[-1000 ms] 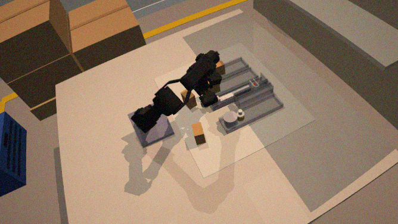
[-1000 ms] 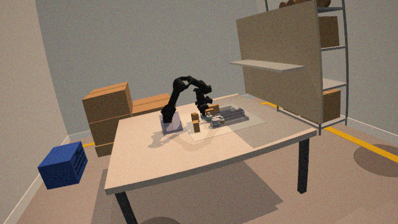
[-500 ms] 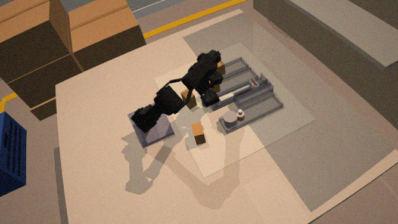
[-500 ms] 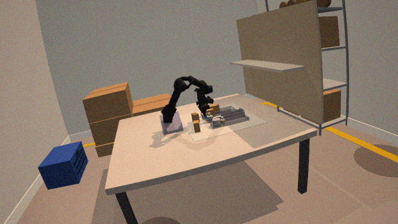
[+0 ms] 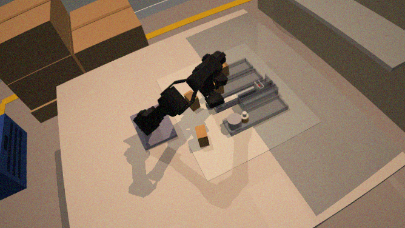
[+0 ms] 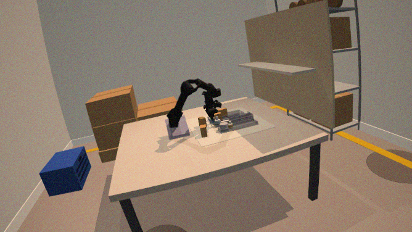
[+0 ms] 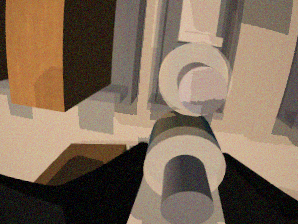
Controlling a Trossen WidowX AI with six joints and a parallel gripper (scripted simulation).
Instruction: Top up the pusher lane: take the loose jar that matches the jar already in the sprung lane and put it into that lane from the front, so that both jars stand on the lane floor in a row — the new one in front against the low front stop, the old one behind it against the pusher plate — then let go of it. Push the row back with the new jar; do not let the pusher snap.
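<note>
Right now the wide grey round jar is 12 cm to the right of my gripper tip, 7 cm ahead of it and 3 cm below it. Round my gripper tip: pale pusher plate (15 cm ahead, 1 cm to the right, 1 cm below); grey lane rack (19 cm ahead, 4 cm below); small jar (12 cm to the right, 11 cm ahead, 2 cm below).
</note>
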